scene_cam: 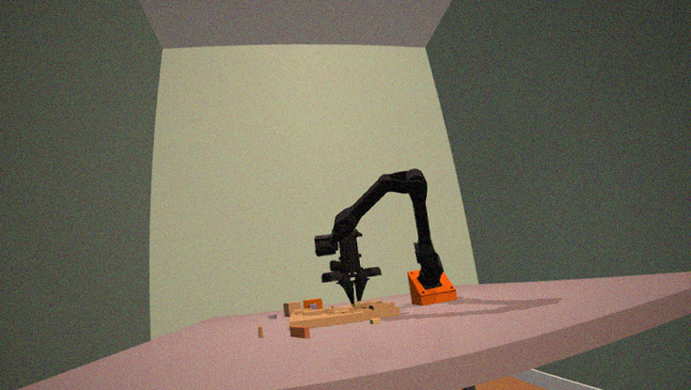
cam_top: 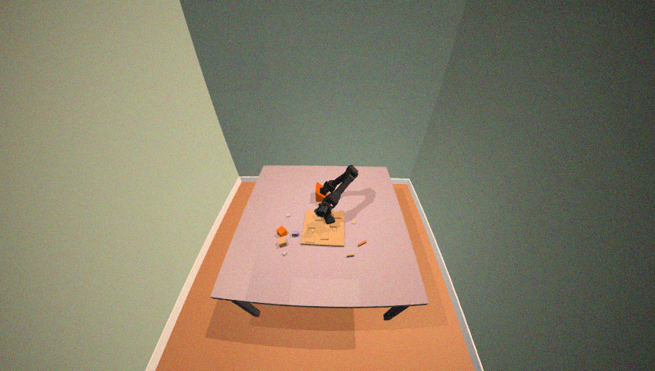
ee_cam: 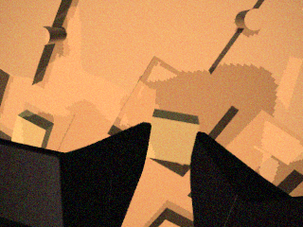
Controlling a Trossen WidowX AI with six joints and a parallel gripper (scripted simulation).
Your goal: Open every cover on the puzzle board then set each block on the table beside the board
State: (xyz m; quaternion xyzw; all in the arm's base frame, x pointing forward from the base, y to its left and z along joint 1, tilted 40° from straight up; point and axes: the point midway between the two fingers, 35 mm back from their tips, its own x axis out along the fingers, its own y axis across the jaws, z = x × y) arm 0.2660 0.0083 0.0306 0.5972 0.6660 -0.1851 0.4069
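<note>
Right now the purple piece is 23 cm to the right of my gripper tip, 11 cm ahead of it and 2 cm below it. Also, from my gripper tip: grey block: 30 cm to the right, 7 cm behind, 3 cm below; brown peg: 28 cm ahead, 15 cm to the left, 3 cm below; orange peg: 24 cm to the left, 19 cm ahead, 3 cm below.
</note>
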